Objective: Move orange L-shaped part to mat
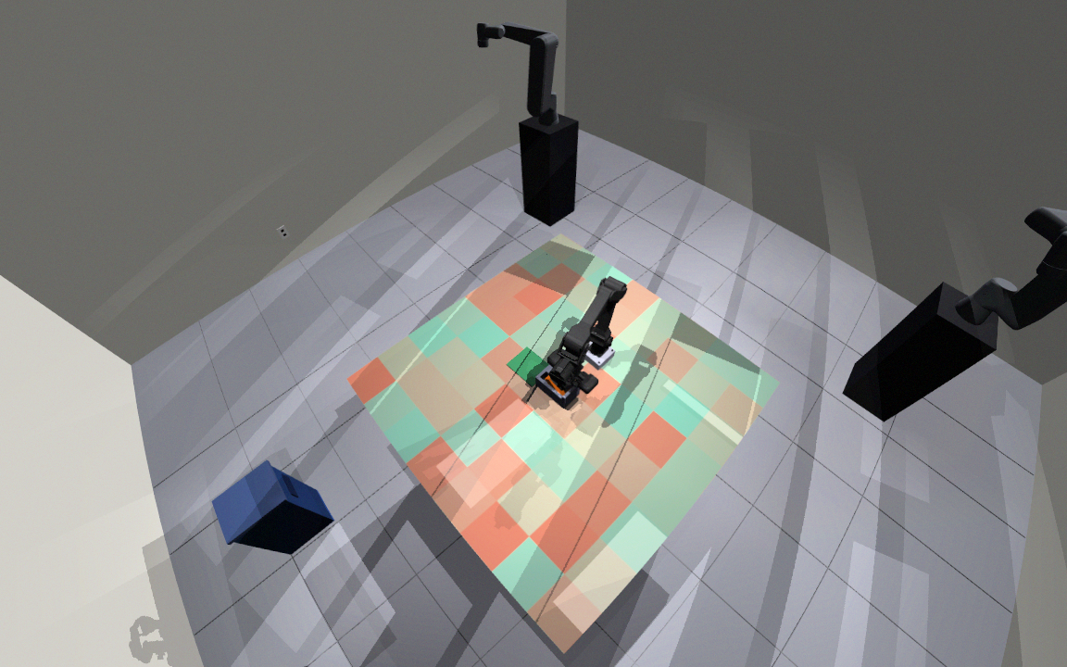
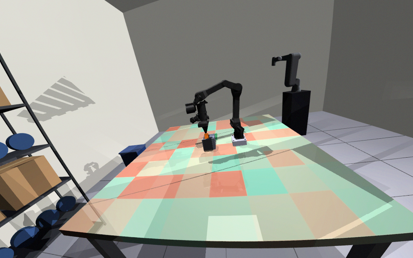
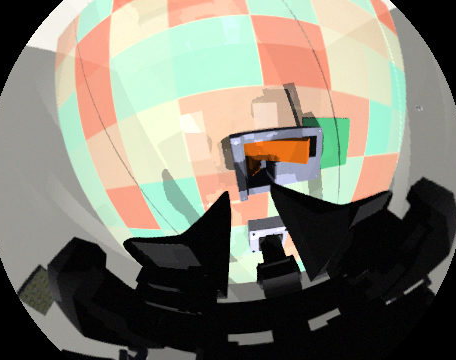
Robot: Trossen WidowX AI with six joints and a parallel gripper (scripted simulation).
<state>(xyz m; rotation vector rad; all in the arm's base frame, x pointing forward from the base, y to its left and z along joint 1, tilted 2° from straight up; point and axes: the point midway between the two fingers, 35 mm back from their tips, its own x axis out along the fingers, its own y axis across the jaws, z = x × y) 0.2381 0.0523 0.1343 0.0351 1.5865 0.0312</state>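
The orange L-shaped part is 40 mm to the right of my gripper tip and 100 mm below it. Also, from my gripper tip: green mat 220 mm to the right, 160 mm below; grey tray 70 mm to the right, 160 mm below.
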